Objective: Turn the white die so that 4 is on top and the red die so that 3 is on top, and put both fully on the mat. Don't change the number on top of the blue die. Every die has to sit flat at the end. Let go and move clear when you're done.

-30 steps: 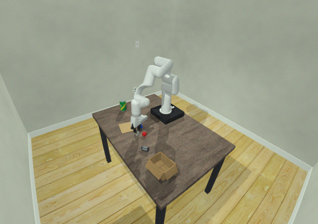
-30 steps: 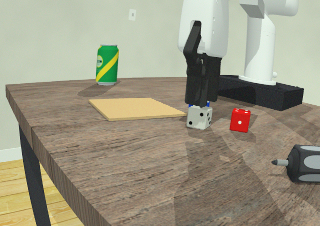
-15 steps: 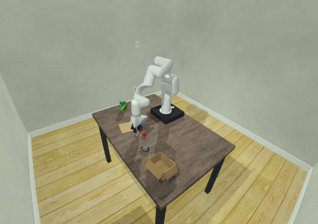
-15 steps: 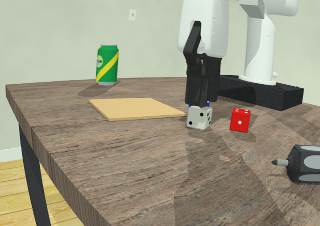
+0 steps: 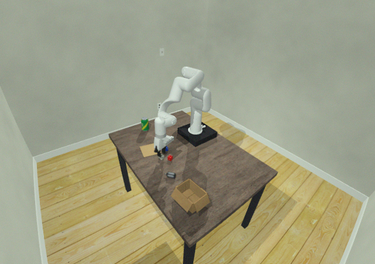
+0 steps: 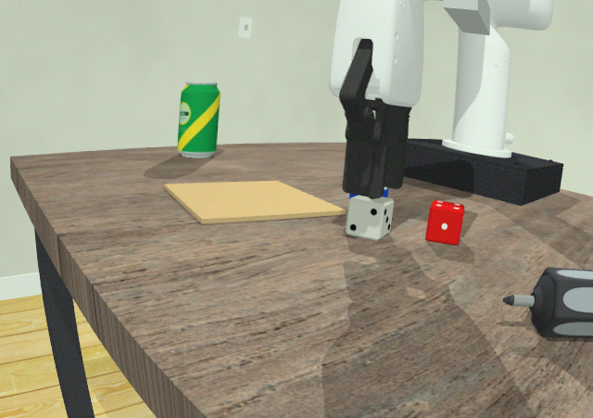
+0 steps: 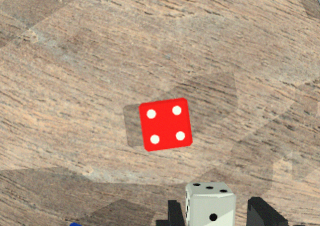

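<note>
The white die lies 4 cm below my hand. From my hand the other things lie so: red die 5 cm behind, 4 cm to the left, 4 cm below; then blue die 8 cm to the right, 6 cm behind, 4 cm below; then tan mat 13 cm to the right, 5 cm below, 5 cm ahead.
</note>
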